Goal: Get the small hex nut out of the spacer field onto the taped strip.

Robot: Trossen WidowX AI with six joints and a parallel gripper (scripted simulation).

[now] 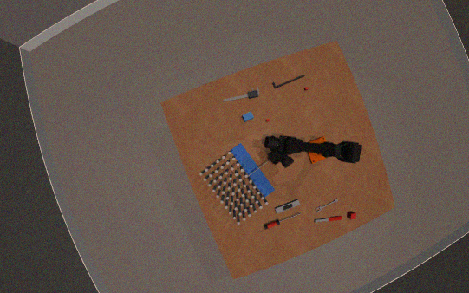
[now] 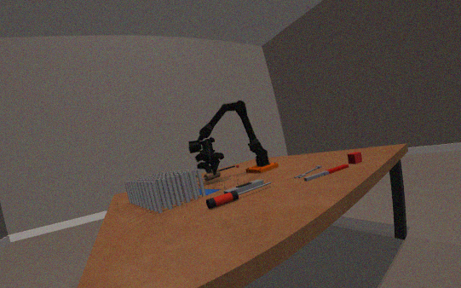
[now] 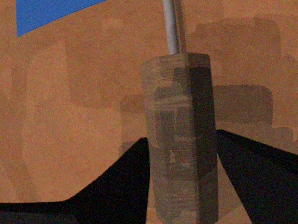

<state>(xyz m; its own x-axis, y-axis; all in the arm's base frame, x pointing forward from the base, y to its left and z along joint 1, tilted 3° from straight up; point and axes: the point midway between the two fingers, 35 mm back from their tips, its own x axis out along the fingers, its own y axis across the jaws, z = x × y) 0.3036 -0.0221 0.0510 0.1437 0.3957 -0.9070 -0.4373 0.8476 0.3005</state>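
Right now the blue taped strip is 14 cm ahead of my gripper tip, 7 cm to the left of it and 4 cm below it. Round my gripper tip: wooden-handled tool 10 cm ahead, 5 cm to the left; then blue block 12 cm ahead, 26 cm to the right, 2 cm below; then grey bar 4 cm behind, 34 cm to the left, 2 cm below.
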